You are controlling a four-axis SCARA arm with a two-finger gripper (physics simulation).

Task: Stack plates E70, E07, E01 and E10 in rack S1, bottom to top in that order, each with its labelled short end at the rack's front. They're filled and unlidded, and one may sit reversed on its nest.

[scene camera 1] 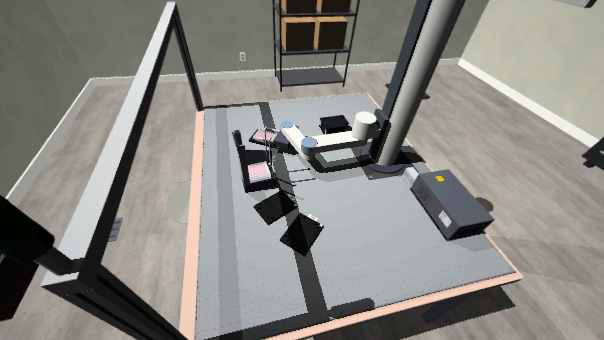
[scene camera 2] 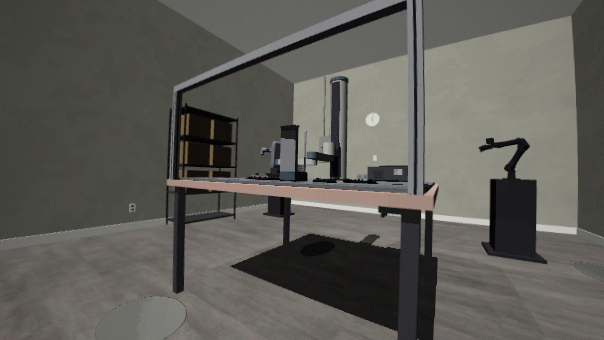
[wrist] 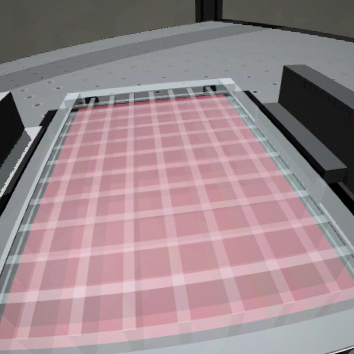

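Pixels of known places: gripper, fingertip midpoint: [scene camera 1: 261, 133] [scene camera 2: 257, 174] [wrist: 152, 100]; arm's base, origin of the base link: [scene camera 1: 381, 159].
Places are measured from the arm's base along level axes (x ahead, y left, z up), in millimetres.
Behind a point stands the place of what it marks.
A pink-filled, unlidded plate [scene camera 1: 262, 134] @(x 651, y -309, z 36 mm) [wrist: 150, 210] @(x 617, y -275, z 39 mm) sits at its black nest on the far left of the table; no label is readable. My gripper [scene camera 1: 267, 136] @(x 658, y -306, z 45 mm) [wrist: 152, 100] @(x 658, y -306, z 45 mm) is low at this plate, its two dark fingers drawn in along the long sides and shut on it. The black rack [scene camera 1: 244, 167] @(x 777, y 106, z 184 mm) stands nearer the camera in scene camera 1, with pink-filled plate material [scene camera 1: 259, 172] @(x 712, y 68, z 101 mm) showing inside; how many plates it holds cannot be told. In scene camera 2 a tall rack-like tower [scene camera 2: 289, 155] @(x 795, y 72, z 152 mm) hides the gripper.
Two black nests [scene camera 1: 275, 206] @(x 662, y 226, z 24 mm) [scene camera 1: 302, 234] @(x 575, y 395, z 25 mm) lie in front of the rack, and another black nest [scene camera 1: 334, 123] @(x 199, y -294, z 73 mm) lies behind the arm. Thin upright rods stand beside the rack. A dark grey box [scene camera 1: 450, 202] @(x -78, y 434, z 128 mm) stands right of the column [scene camera 1: 417, 80] @(x 26, y 70, z 518 mm). A frame [scene camera 1: 127, 125] @(x 1015, y 365, z 620 mm) spans the table's left edge.
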